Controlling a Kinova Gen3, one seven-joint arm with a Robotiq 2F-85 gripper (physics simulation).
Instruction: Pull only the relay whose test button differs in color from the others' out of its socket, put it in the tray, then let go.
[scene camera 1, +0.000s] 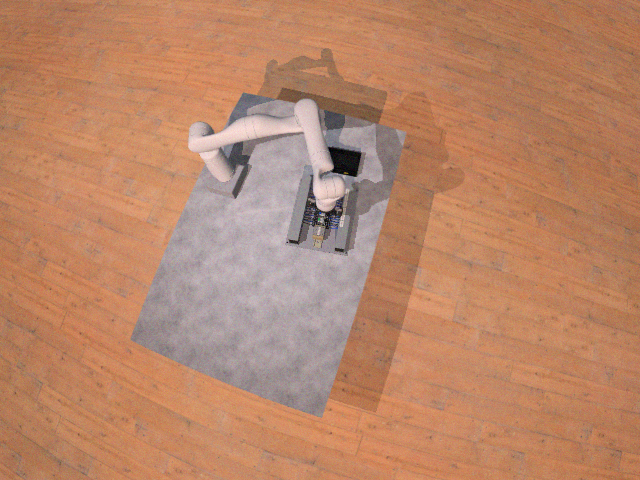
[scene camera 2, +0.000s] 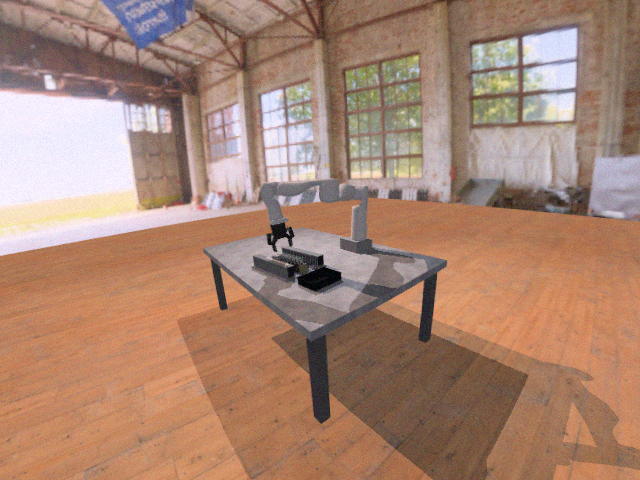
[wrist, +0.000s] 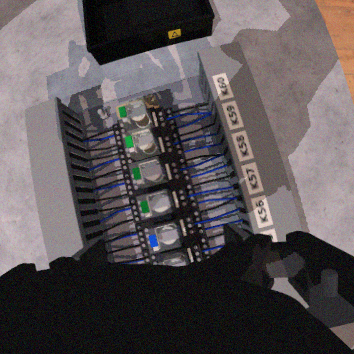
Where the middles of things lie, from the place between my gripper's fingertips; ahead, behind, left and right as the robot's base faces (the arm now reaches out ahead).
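Scene:
Where is my hand, measured from the mounting plate (scene camera 1: 306, 240)? I find my hand 1 cm to the right of the plate, 1 cm past it and 9 cm above it.

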